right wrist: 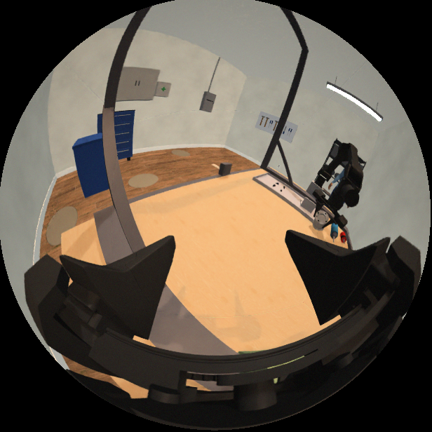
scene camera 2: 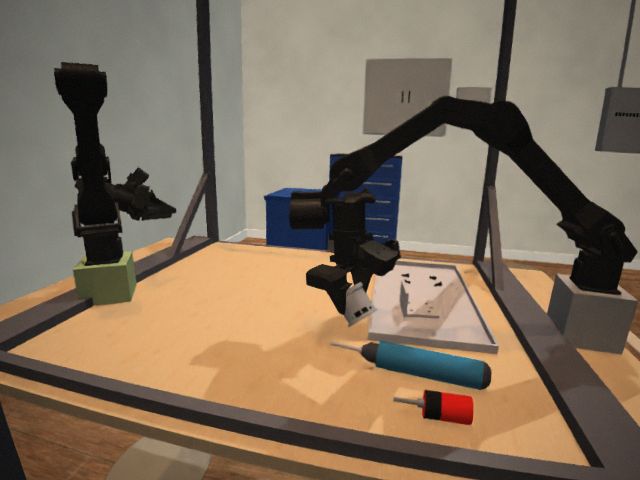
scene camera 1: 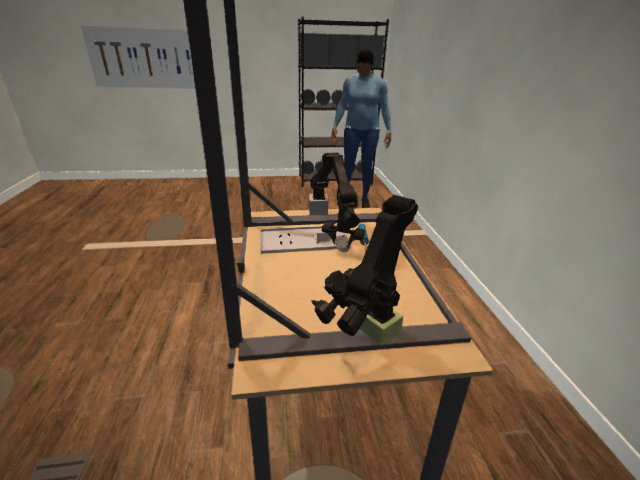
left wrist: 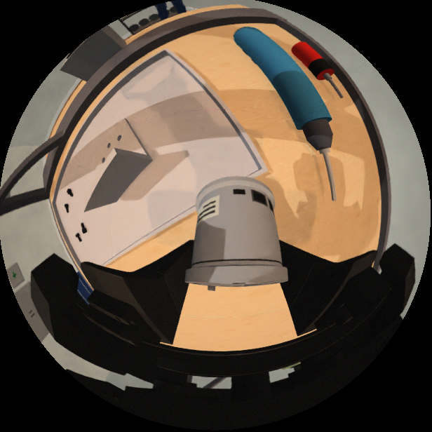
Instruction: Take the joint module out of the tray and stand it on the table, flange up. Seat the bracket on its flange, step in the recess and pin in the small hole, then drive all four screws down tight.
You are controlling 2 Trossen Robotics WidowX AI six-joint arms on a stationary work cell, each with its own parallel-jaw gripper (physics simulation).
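Places are measured from the left arm's base along level axes (x ahead, y left, z up), in millimetres.
Pixels of known places: left gripper, fingertip midpoint: (scene camera 2: 351, 307) (scene camera 1: 341, 246); right gripper, fingertip midpoint: (scene camera 2: 173, 213) (scene camera 1: 320, 291); left arm's base at its link origin: (scene camera 2: 593, 286) (scene camera 1: 318, 197); right arm's base at its link origin: (scene camera 2: 104, 259) (scene camera 1: 381, 314).
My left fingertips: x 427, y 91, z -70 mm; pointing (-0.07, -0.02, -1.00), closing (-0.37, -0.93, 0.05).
Note:
Ahead of a thing's pixels: the offset from my left fingertips to its top centre. "spot": to the spot under its first point.
My left gripper (scene camera 2: 353, 300) (left wrist: 232, 244) is shut on the grey joint module @(dx -6, dy +4, dz +57 mm) (scene camera 1: 342, 242) (scene camera 2: 358, 305) (left wrist: 237, 227) (right wrist: 321, 218), holding it tilted above the table beside the tray. The module's ported end is lower in scene camera 2; its holed face shows in the right wrist view. The grey bracket (scene camera 2: 404, 299) (left wrist: 117, 180) lies in the tray @(dx -126, dy -172, dz -17 mm) (scene camera 2: 439, 344) (left wrist: 215, 145), with small black screws @(dx -147, dy -288, dz -18 mm) (scene camera 2: 433, 277) (left wrist: 70, 192) near it. A blue screwdriver @(spot: dx -150, dy +137, dz -1 mm) (scene camera 2: 431, 364) (left wrist: 295, 90) lies on the table beside the tray. My right gripper (right wrist: 231, 239) is open and empty, far from these, above the table.
A red and black driver @(dx -153, dy +204, dz +1 mm) (scene camera 2: 457, 408) (left wrist: 310, 55) lies beyond the blue one, near the frame rail (scene camera 2: 279, 426). Dark frame posts (scene camera 1: 214, 170) (scene camera 2: 205, 118) rise at the table's side. A person (scene camera 1: 364, 103) stands behind the table by a shelf rack (scene camera 1: 300, 103).

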